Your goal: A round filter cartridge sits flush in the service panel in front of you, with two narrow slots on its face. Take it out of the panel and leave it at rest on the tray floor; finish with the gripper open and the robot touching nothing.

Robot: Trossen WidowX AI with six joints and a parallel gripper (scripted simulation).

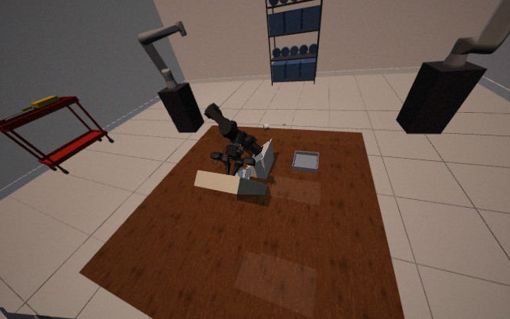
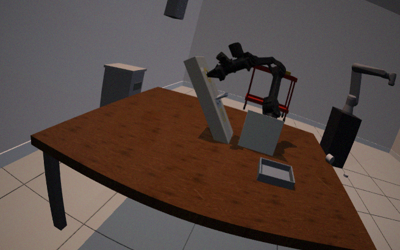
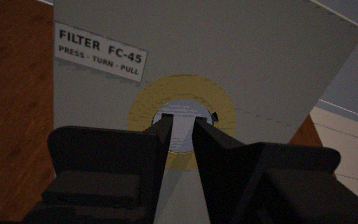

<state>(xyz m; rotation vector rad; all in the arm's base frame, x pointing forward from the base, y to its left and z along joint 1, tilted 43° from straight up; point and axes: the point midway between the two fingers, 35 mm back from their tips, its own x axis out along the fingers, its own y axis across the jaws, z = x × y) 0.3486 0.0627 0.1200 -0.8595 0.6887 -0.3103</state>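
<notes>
Right now my gripper tip is 80 mm above the service panel and 40 mm past it. Round my gripper tip: round cartridge: 10 mm below, 10 mm ahead; grey tray: 390 mm behind, 330 mm to the left, 260 mm below.
</notes>
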